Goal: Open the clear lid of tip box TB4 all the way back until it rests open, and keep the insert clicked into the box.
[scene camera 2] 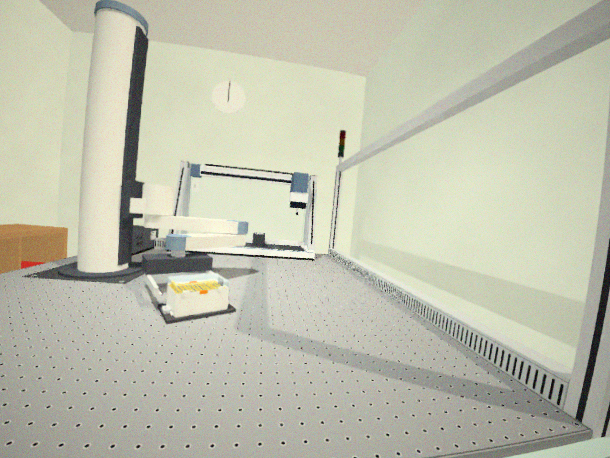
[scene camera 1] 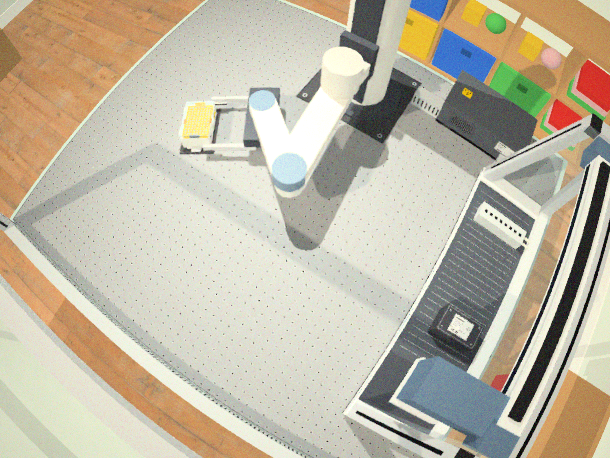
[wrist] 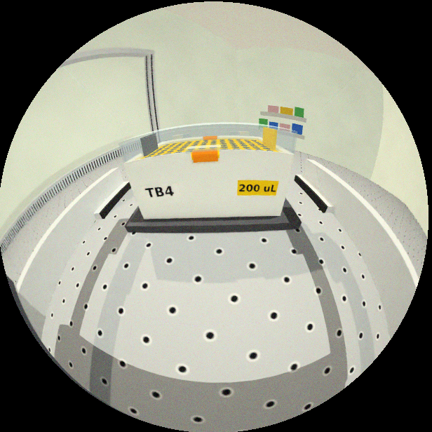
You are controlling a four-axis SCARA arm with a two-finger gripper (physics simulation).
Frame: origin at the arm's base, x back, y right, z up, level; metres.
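Seen in the pictures: gripper, between the fingertips: (scene camera 2: 193,288) (scene camera 1: 207,122); arm's base, origin of its link: (scene camera 2: 103,272) (scene camera 1: 361,90).
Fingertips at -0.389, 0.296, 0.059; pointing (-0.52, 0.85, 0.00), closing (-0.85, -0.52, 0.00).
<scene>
Offsets run from my fingertips to a thing's top centre, as dx, dy, dz. "spot": to the spot under its first point.
Tip box TB4 @(-0.016, +0.024, +0.032) (scene camera 1: 194,143) (scene camera 2: 200,304) (wrist: 215,182) is white and stands upright on a black base @(spot: +0.008, +0.095, -0.038) (scene camera 2: 176,318) (wrist: 215,226). Its yellow insert @(-0.016, +0.024, +0.029) (scene camera 1: 199,119) (scene camera 2: 182,287) (wrist: 225,144) lies level inside the rim. The clear lid (wrist: 192,131) appears down over the insert; its exact tilt is hard to tell. An orange latch @(-0.037, +0.058, +0.015) (scene camera 2: 203,292) (wrist: 205,156) sits at the front wall's top. My gripper (scene camera 1: 209,123) (wrist: 209,165) is open and empty, its long white fingers on either side of the box with a gap between each pad and the wall in the wrist view.
The arm's column (scene camera 1: 379,60) (scene camera 2: 102,145) stands to one side of the box. A dark grey controller case @(spot: +0.467, -0.676, +0.069) (scene camera 1: 485,115) stands behind the column. A framed station with a dark ribbed deck (scene camera 1: 465,260) carries a black box @(spot: -0.148, -0.859, +0.075) (scene camera 1: 456,327) and a white rack @(spot: +0.171, -0.808, +0.048) (scene camera 1: 487,216).
</scene>
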